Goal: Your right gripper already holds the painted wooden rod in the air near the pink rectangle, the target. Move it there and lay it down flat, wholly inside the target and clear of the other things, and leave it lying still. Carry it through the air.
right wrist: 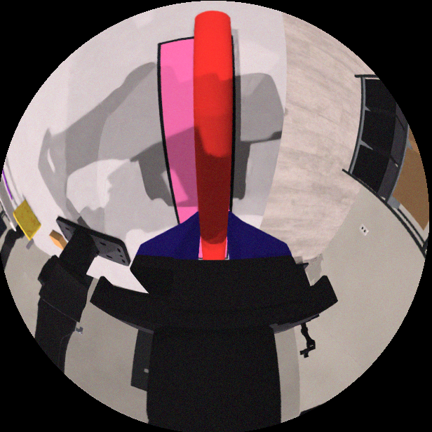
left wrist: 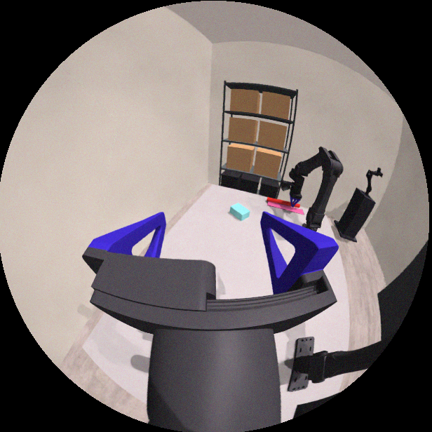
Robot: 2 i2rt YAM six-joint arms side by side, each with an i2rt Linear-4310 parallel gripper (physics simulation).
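The red rod [left wrist: 276,201] [right wrist: 212,100] is level or nearly so and lies along the pink target [left wrist: 286,207] [right wrist: 175,100]. In the right wrist view it covers the target's right part, nearly parallel to its long edges, and its far end reaches past the target's far edge in the picture. A pink strip shows to its left. It looks low over the target; the exact gap is hard to tell. My right gripper [left wrist: 291,205] [right wrist: 213,216] is shut on the rod. My left gripper [left wrist: 212,216] is open and empty, far from the rod.
A cyan block [left wrist: 239,211] stands on the pale surface, left of the target in the left wrist view. A yellow piece [right wrist: 27,220] and an orange block [right wrist: 57,239] are at the right wrist view's left. A shelf rack [left wrist: 260,88] stands behind. The pale surface's edge runs right of the target.
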